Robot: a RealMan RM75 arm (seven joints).
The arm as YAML. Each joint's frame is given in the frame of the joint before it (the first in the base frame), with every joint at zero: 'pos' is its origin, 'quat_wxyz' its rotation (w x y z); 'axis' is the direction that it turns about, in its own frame. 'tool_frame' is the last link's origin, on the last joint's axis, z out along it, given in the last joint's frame.
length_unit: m
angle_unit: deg
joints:
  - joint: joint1
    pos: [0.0, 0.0, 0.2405]
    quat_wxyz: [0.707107, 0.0, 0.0, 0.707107]
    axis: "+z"
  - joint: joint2
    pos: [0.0, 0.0, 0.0]
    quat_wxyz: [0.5, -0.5, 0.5, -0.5]
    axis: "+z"
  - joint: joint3
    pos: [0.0, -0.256, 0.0]
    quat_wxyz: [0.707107, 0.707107, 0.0, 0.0]
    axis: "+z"
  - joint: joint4
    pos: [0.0, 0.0, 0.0]
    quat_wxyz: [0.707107, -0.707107, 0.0, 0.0]
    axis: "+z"
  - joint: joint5
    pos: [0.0, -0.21, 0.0]
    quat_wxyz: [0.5, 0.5, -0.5, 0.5]
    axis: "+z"
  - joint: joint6
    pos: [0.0, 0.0, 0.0]
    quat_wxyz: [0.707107, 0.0, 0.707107, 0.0]
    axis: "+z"
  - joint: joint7
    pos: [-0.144, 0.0, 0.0]
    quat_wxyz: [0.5, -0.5, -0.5, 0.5]
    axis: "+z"
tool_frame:
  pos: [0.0, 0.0, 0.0]
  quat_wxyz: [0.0, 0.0, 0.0, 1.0]
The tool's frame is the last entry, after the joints.
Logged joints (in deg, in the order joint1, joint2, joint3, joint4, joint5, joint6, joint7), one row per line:
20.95, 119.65, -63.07, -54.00, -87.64, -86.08, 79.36
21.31, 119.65, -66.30, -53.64, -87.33, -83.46, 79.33
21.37, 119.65, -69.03, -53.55, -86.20, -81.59, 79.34
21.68, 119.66, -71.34, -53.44, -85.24, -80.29, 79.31
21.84, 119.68, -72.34, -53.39, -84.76, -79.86, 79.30
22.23, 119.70, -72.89, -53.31, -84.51, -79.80, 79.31
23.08, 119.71, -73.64, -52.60, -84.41, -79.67, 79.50
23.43, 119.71, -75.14, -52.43, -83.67, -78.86, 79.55
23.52, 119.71, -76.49, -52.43, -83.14, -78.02, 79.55
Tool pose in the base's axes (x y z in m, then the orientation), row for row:
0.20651, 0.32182, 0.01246, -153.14, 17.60, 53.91
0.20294, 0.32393, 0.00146, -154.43, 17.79, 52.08
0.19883, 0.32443, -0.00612, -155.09, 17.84, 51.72
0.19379, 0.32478, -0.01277, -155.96, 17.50, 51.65
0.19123, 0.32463, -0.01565, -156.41, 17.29, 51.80
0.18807, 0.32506, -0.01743, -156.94, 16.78, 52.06
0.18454, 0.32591, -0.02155, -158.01, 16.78, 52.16
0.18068, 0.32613, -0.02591, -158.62, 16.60, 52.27
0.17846, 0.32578, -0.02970, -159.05, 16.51, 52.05
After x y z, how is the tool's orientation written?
As a rotation vector, in degrees.
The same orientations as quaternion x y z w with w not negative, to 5 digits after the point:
-0.92783, 0.10663, 0.32662, 0.14519
-0.93274, 0.10745, 0.31456, 0.13966
-0.93438, 0.10748, 0.31160, 0.13522
-0.93611, 0.10504, 0.31002, 0.12863
-0.93674, 0.10355, 0.31023, 0.12473
-0.93745, 0.10023, 0.31097, 0.12015
-0.93896, 0.09971, 0.30995, 0.11112
-0.93978, 0.09835, 0.30969, 0.10598
-0.94077, 0.09766, 0.30787, 0.10312

